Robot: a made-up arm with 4 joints. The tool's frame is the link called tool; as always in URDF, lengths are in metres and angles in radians.
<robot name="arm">
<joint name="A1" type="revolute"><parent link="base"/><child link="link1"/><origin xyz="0.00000 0.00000 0.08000" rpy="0.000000 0.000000 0.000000"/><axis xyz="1 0 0"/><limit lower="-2.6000" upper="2.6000" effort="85" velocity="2.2"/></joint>
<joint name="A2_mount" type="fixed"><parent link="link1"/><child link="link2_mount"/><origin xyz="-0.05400 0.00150 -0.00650" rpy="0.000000 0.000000 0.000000"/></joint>
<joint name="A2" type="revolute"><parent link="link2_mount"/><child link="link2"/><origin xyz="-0.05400 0.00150 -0.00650" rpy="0.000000 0.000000 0.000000"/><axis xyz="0 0 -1"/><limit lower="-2.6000" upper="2.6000" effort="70" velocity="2.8"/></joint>
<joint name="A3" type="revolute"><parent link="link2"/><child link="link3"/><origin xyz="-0.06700 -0.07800 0.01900" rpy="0.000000 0.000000 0.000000"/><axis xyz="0 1 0"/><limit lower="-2.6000" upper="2.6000" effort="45" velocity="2.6"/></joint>
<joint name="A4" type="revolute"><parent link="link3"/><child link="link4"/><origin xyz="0.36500 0.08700 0.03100" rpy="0.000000 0.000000 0.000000"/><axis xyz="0 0 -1"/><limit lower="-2.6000" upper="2.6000" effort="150" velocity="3.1"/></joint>
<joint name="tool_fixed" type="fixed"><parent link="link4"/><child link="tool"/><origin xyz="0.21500 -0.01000 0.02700" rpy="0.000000 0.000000 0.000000"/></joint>
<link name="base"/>
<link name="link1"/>
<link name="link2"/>
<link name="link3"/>
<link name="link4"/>
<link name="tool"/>
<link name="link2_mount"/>
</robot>
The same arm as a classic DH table. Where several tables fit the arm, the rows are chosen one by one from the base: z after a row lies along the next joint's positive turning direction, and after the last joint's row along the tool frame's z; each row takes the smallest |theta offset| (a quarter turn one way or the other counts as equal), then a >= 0, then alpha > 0; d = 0 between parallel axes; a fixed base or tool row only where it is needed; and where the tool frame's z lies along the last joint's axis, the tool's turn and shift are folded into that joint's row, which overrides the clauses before.
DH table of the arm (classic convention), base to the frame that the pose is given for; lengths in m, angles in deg. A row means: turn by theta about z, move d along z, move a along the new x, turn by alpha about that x. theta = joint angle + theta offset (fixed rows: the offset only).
base (fixed): d 0.08, theta0 90, a 0, alpha 90
A1: d -0.108, theta0 0, a 0.003, alpha 90
A2: d -0.006, theta0 -90, a 0.067, alpha -90
A3: d 0.009, theta0 0, a -0.365, alpha 90
A4: d 0, theta0 2.66, a -0.2152, alpha 180
tool (fixed): d 0.058, theta0 -177.34, a 0, alpha 0
Joint limits (deg, base to tool): -148.97..148.97 -148.97..148.97 -148.97..148.97 -148.97..148.97

